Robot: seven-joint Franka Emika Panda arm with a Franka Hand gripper.
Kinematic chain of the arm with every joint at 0, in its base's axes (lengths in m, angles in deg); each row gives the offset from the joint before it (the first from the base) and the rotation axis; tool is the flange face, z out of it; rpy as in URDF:
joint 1: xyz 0 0 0.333 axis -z
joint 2: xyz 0 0 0 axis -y
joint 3: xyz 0 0 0.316 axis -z
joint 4: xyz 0.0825 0 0 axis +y
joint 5: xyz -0.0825 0 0.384 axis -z
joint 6: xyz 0 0 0 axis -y
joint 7: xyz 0.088 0 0 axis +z
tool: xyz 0 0 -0.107 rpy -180 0 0
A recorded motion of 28 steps. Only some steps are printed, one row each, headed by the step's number.
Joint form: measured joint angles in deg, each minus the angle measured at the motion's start. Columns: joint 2, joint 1, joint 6, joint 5, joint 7, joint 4, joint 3.
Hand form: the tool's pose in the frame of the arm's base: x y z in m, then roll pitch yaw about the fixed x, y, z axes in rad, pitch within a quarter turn. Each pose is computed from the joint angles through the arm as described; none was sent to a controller.
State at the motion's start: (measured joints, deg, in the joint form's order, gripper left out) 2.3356 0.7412 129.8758 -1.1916 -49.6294 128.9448 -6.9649
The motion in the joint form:
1: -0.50 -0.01 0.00 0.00 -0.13 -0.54 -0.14
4: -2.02 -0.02 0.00 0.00 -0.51 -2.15 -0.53
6: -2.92 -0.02 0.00 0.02 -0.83 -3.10 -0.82
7: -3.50 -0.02 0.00 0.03 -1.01 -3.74 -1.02
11: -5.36 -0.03 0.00 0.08 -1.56 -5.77 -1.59
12: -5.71 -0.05 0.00 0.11 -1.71 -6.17 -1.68
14: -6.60 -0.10 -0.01 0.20 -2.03 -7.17 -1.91
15: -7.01 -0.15 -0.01 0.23 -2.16 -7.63 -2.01
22: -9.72 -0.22 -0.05 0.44 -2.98 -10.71 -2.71
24: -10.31 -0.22 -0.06 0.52 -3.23 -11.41 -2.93
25: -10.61 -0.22 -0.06 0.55 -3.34 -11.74 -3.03
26: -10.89 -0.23 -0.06 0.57 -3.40 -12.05 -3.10
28: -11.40 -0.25 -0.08 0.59 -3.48 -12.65 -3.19
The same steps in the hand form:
1: 0.5206 0.0589 0.3871 -3.0895 -0.0273 -0.7708
4: 0.5290 0.0634 0.3859 -3.0859 -0.0256 -0.7704
6: 0.5338 0.0666 0.3850 -3.0839 -0.0245 -0.7708
7: 0.5370 0.0688 0.3847 -3.0821 -0.0240 -0.7704
11: 0.5471 0.0754 0.3832 -3.0765 -0.0221 -0.7697
12: 0.5491 0.0766 0.3830 -3.0754 -0.0221 -0.7701
14: 0.5540 0.0798 0.3824 -3.0728 -0.0218 -0.7701
15: 0.5562 0.0815 0.3821 -3.0715 -0.0216 -0.7696
22: 0.5710 0.0905 0.3800 -3.0624 -0.0199 -0.7694
24: 0.5743 0.0930 0.3797 -3.0600 -0.0198 -0.7695
25: 0.5758 0.0942 0.3794 -3.0590 -0.0195 -0.7695
26: 0.5773 0.0951 0.3790 -3.0581 -0.0192 -0.7692
28: 0.5801 0.0965 0.3787 -3.0560 -0.0187 -0.7687

